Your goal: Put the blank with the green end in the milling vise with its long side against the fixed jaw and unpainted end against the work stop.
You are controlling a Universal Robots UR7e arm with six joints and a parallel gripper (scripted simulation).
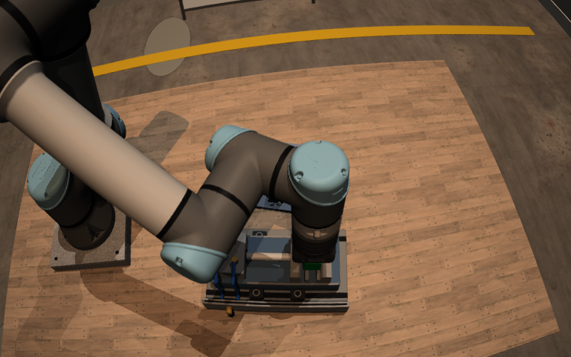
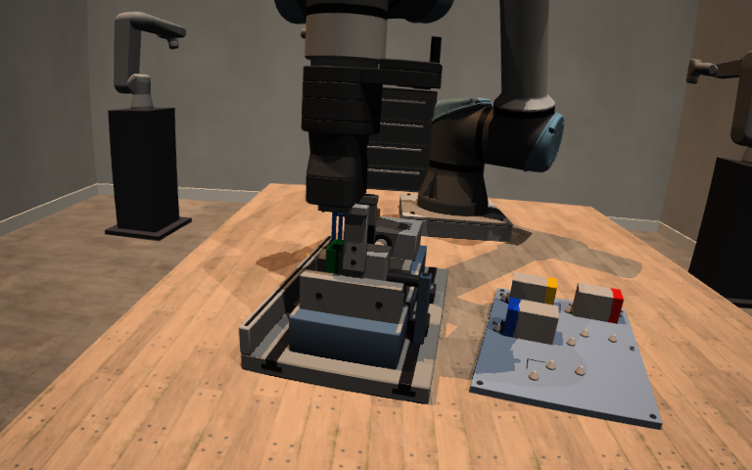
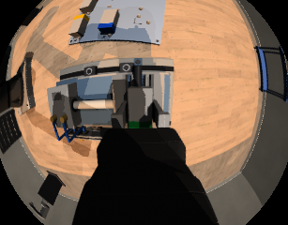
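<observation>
My hand is 2 cm above the green-ended blank. The rest, counted from my hand: hosed end block: 17 cm behind, 1 cm to the left, 4 cm below; work stop rod: 5 cm to the left, 3 cm below; fixed jaw: 3 cm ahead, 4 cm below.
</observation>
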